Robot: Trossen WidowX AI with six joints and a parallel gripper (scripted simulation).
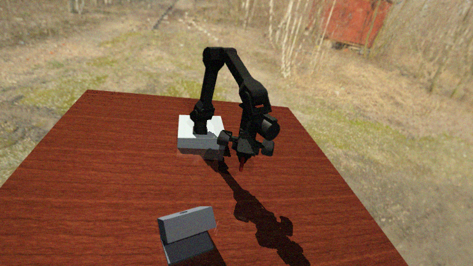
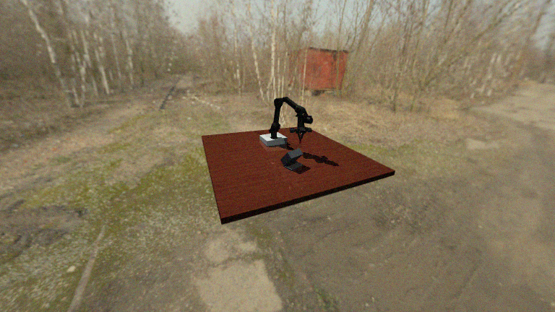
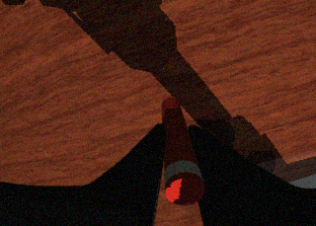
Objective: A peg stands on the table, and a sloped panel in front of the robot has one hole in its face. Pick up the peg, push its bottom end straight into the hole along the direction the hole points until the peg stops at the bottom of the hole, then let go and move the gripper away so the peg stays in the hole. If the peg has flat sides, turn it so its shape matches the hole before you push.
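Right now my gripper tip is 21 cm short of the grey sloped panel, 18 cm to the left of it and 5 cm above it. The rest, counted from my gripper tip: red round peg: 2 cm above.
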